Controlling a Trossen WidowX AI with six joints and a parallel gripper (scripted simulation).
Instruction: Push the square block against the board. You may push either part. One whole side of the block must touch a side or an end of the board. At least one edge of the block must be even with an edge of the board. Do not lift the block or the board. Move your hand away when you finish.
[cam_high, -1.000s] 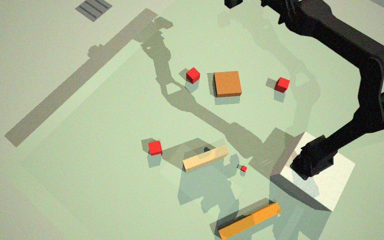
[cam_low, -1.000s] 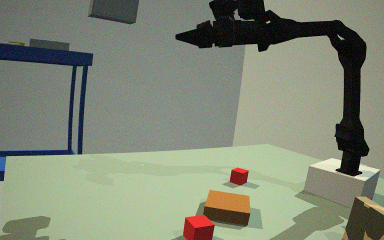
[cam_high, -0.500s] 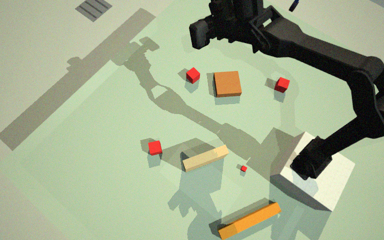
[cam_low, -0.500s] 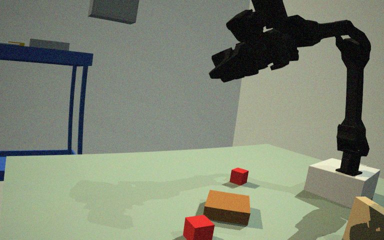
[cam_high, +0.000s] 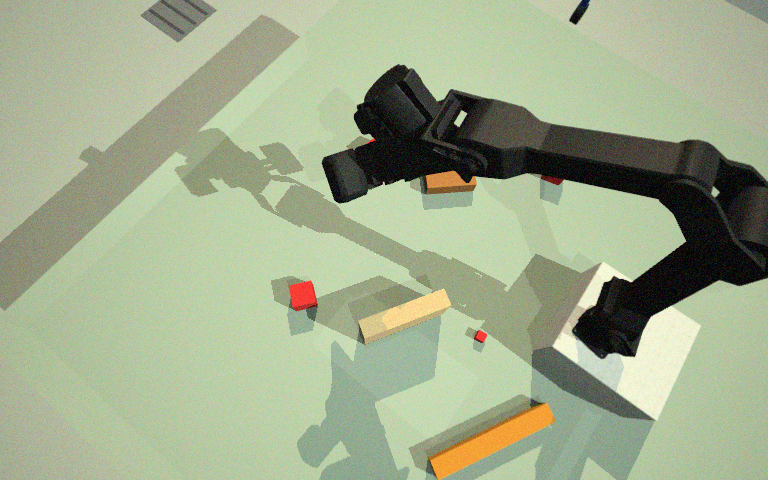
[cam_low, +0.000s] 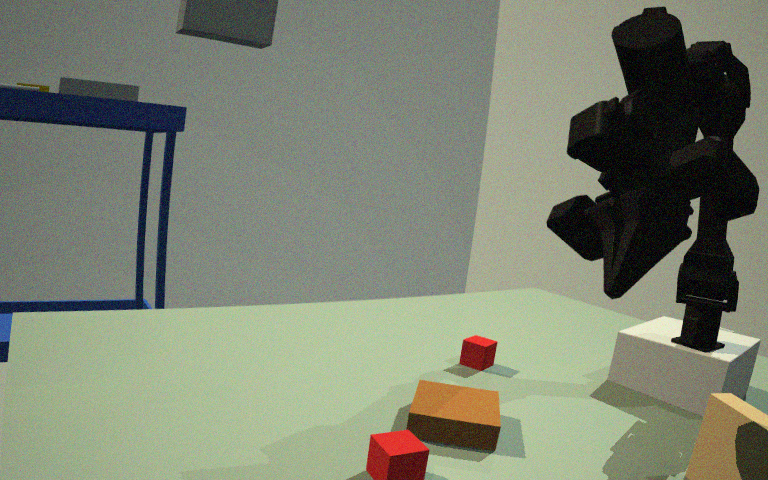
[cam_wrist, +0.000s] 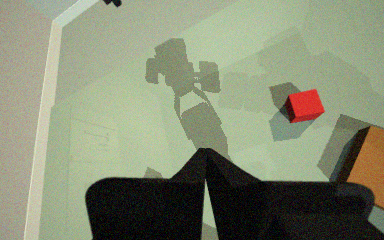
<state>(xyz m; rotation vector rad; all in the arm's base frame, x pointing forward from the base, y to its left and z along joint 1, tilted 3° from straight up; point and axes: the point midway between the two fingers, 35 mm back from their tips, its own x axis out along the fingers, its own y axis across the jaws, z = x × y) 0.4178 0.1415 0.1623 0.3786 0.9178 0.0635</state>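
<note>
Right now the tan board is 21 cm behind my gripper tip, 16 cm below it and 7 cm to the left of it. Round my gripper tip: small red cube: 32 cm behind, 20 cm below, 1 cm to the right; then square block: 21 cm to the right, 20 cm below, 4 cm behind; then orange board: 45 cm behind, 20 cm below, 10 cm to the left.
</note>
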